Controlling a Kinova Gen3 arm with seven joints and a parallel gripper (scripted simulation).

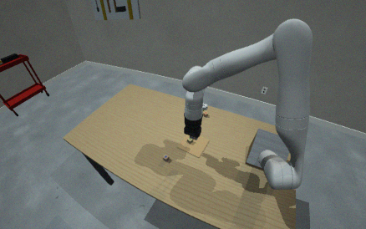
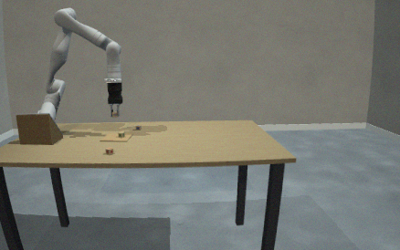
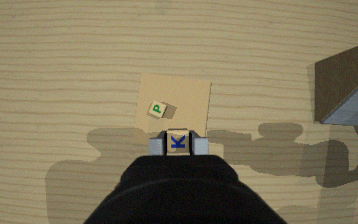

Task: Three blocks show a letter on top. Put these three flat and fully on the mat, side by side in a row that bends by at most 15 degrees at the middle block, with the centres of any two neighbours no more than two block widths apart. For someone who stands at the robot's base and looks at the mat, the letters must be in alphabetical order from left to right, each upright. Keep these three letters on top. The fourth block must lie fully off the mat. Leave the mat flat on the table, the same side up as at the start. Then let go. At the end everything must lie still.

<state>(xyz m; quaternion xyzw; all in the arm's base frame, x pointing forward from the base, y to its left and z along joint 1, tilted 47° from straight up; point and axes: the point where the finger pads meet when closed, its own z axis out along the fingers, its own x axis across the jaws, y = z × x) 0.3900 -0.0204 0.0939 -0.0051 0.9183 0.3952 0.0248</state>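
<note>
Right now my hand is 120 mm above the tan mat, 40 mm to the left of it and 10 mm short of it. Round my hand: blue K block (10 mm below); green P block (110 mm below, 40 mm to the right, 40 mm ahead); blue R block (120 mm to the left, 110 mm below, 100 mm ahead).
</note>
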